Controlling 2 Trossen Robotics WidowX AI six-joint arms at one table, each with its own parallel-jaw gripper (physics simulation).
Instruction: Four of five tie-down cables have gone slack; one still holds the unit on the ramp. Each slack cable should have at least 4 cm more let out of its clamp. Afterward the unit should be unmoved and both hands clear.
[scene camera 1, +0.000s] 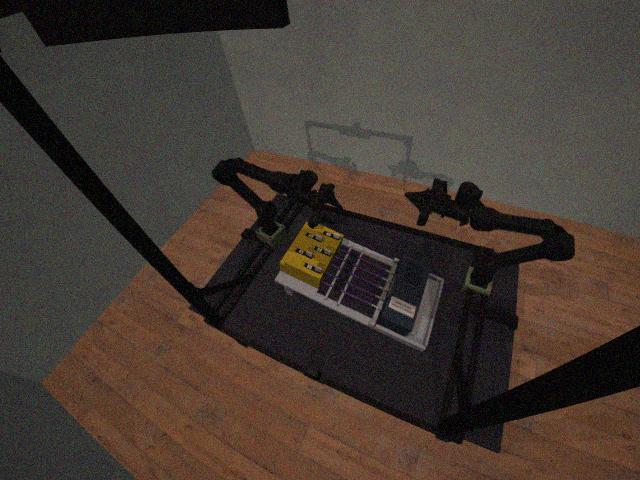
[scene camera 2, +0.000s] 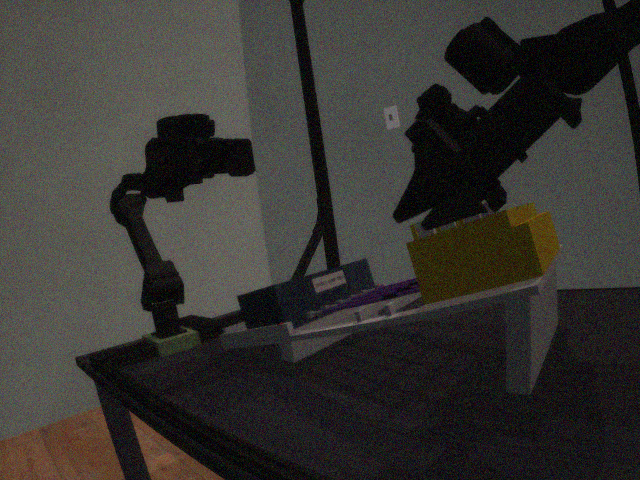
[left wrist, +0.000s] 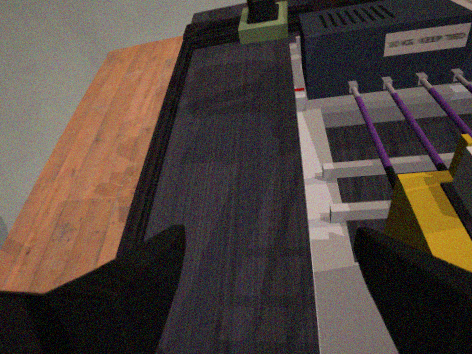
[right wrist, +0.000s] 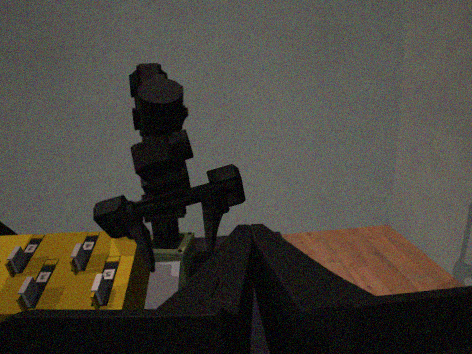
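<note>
The dark blue unit (scene camera 1: 398, 321) (scene camera 2: 297, 299) (left wrist: 345, 62) sits at the low end of the white ramp (scene camera 1: 305, 296) (scene camera 2: 521, 330) (left wrist: 332, 250). Purple cables (scene camera 1: 358, 296) (left wrist: 371, 124) run from its face to the yellow clamp block (scene camera 1: 295, 266) (scene camera 2: 475, 266) (left wrist: 424, 200) (right wrist: 60, 250), which carries several dark levers with pale tabs. Which cables are slack I cannot tell. My left gripper (scene camera 1: 325, 214) (scene camera 2: 412, 222) (left wrist: 270, 237) (right wrist: 181, 262) is open and empty, near the clamp block's edge. My right gripper (scene camera 1: 408, 195) (scene camera 2: 252, 157) (right wrist: 249, 236) is shut and empty, raised away from the ramp.
White crossbars (left wrist: 362, 211) span the ramp under the cables. A red mark (left wrist: 299, 90) is on the ramp's side rail near the unit. The dark table (scene camera 1: 289, 335) (scene camera 2: 387, 413) (left wrist: 235, 190) has raised black edge rails. Black frame posts (scene camera 1: 103, 191) (scene camera 2: 316, 144) rise from the table's edges.
</note>
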